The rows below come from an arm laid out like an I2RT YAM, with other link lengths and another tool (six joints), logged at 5 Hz.
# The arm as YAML. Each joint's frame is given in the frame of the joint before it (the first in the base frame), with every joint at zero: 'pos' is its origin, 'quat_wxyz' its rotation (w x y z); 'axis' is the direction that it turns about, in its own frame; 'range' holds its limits. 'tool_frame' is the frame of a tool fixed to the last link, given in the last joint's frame.
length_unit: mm
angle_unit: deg
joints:
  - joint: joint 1
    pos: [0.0, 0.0, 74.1]
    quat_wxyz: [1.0, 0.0, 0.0, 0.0]
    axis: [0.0, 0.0, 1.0]
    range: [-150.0, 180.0]
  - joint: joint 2
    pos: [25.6, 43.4, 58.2]
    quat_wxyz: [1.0, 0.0, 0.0, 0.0]
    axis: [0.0, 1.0, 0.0]
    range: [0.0, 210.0]
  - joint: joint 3
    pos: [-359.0, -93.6, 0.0]
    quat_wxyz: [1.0, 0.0, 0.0, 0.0]
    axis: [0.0, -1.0, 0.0]
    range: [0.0, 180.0]
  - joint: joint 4
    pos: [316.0, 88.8, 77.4]
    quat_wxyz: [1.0, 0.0, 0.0, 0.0]
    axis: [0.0, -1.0, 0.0]
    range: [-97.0, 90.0]
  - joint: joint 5
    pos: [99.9, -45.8, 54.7]
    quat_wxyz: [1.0, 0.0, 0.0, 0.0]
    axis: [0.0, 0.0, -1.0]
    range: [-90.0, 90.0]
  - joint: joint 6
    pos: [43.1, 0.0, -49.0]
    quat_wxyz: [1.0, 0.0, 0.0, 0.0]
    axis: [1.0, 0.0, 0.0]
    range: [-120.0, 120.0]
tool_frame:
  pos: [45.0, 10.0, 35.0]
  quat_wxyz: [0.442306, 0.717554, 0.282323, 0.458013]
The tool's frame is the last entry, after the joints.
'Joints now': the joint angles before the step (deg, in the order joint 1, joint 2, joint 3, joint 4, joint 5, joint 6). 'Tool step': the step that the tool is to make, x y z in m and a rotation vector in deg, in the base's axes. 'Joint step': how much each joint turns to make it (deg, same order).
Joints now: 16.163 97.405 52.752 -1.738 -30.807 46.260
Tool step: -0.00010 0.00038 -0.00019 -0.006 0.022 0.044
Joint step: 0.045 0.022 -0.001 0.000 0.000 0.001
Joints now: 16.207 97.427 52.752 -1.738 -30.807 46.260
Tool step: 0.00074 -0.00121 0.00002 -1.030 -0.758 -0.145
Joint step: -0.044 0.000 0.000 0.000 0.939 -0.874
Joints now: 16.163 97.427 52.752 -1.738 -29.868 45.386
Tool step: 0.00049 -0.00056 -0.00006 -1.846 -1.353 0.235
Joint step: 0.066 0.001 0.001 -0.110 1.442 -1.836
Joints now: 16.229 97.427 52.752 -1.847 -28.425 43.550
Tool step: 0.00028 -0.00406 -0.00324 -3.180 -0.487 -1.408
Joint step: 0.044 0.001 0.000 -0.983 3.323 -1.246
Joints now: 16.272 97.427 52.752 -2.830 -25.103 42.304
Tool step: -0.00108 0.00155 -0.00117 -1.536 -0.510 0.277
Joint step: 0.350 0.000 -0.022 -0.395 1.246 -1.136
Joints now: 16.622 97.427 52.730 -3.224 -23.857 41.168
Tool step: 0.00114 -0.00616 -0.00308 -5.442 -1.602 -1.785
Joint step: 0.088 0.000 -0.021 -0.919 5.486 -2.536
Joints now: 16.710 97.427 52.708 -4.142 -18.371 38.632
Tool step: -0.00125 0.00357 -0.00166 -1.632 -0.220 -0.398
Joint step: 0.765 0.088 0.000 -0.240 1.989 -0.196
